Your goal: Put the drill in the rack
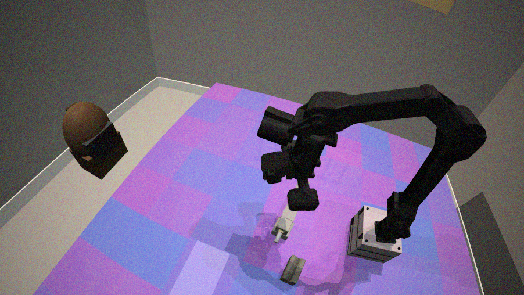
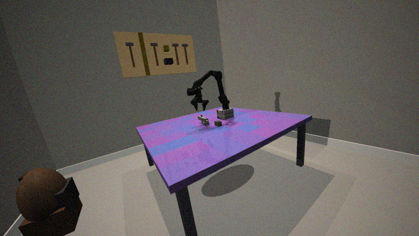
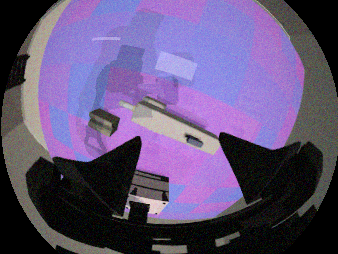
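My gripper tip is 1 cm past the drill, 5 cm to the right of it and 9 cm above it. From my gripper tip the other things lie so: long grey block (2 cm behind, 1 cm to the right, 10 cm below); grooved grey rack (5 cm behind, 17 cm to the left, 12 cm below); dark key (3 cm behind, 4 cm to the right, 9 cm below).
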